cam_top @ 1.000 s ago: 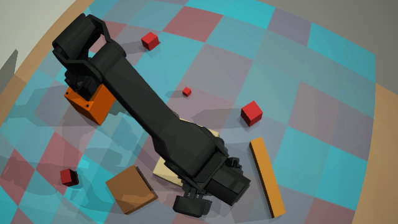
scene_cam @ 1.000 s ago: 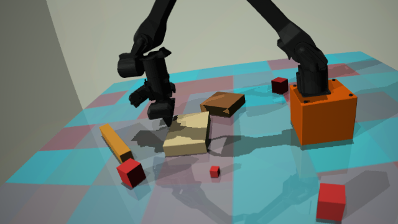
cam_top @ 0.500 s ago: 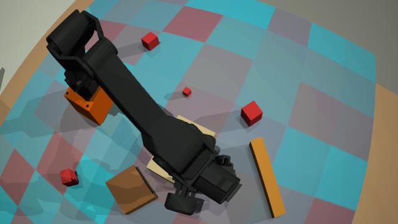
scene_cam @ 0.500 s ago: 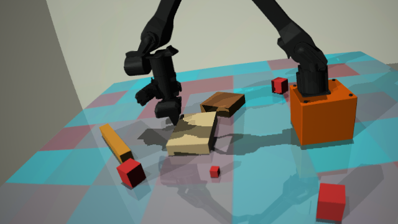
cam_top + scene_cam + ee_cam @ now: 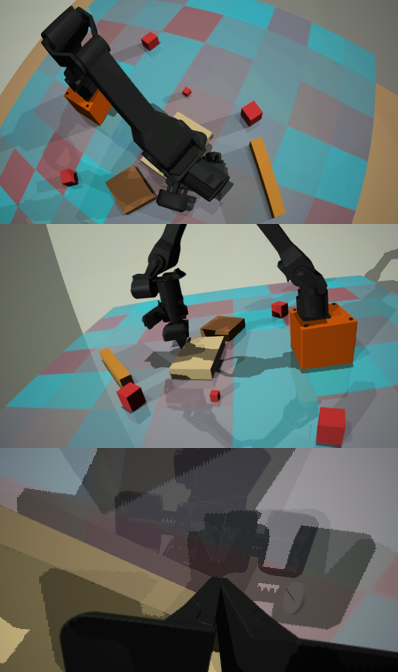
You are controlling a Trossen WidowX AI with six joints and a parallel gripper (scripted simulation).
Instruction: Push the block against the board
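My gripper tip is now 110 mm past the brown square block and 110 mm to the left of it. From my gripper tip the other things lie so: board (60 mm behind, 60 mm to the left); then long orange bar (180 mm ahead, 90 mm to the left, 10 mm above).
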